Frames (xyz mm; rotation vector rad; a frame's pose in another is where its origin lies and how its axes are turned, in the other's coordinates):
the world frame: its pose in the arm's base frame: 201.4 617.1 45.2 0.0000 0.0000 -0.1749
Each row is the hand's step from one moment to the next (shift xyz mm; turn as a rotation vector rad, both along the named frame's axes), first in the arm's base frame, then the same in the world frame.
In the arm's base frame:
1: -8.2 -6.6 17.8 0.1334 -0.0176 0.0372
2: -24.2 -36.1 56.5 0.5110 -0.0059 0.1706
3: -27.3 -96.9 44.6 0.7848 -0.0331 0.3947
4: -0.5 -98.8 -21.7 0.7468 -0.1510 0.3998
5: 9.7 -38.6 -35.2 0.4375 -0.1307 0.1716
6: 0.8 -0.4 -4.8 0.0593 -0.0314 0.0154
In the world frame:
1: -6.9 -7.9 17.8 0.1344 0.0059 0.0372
2: -17.5 -39.8 56.5 0.5042 0.0831 0.1706
3: -10.0 -100.2 44.6 0.7786 0.1040 0.3947
4: 16.7 -97.4 -21.7 0.7617 -0.0187 0.3998
5: 16.3 -36.3 -35.2 0.4536 -0.0526 0.1716
6: 0.9 -0.3 -4.8 0.0639 -0.0206 0.0154

